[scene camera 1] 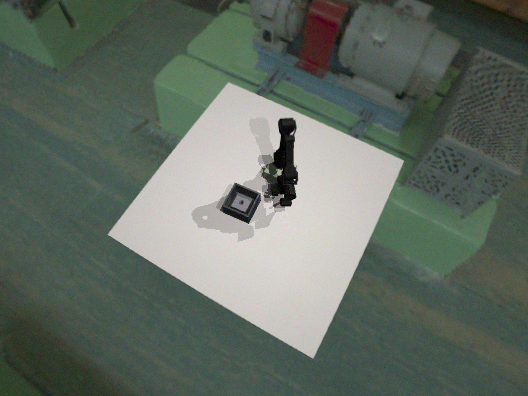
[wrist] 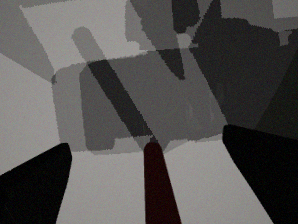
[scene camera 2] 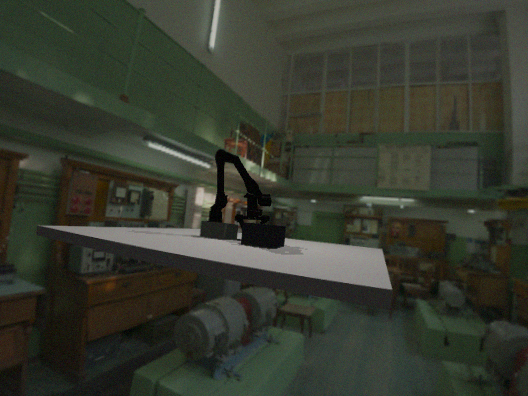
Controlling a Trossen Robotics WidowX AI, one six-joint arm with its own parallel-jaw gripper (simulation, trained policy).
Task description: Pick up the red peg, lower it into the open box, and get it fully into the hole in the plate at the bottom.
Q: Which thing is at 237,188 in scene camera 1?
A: A dark box.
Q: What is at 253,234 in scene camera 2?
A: A dark box.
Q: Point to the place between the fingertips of the gripper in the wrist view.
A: At 148,142
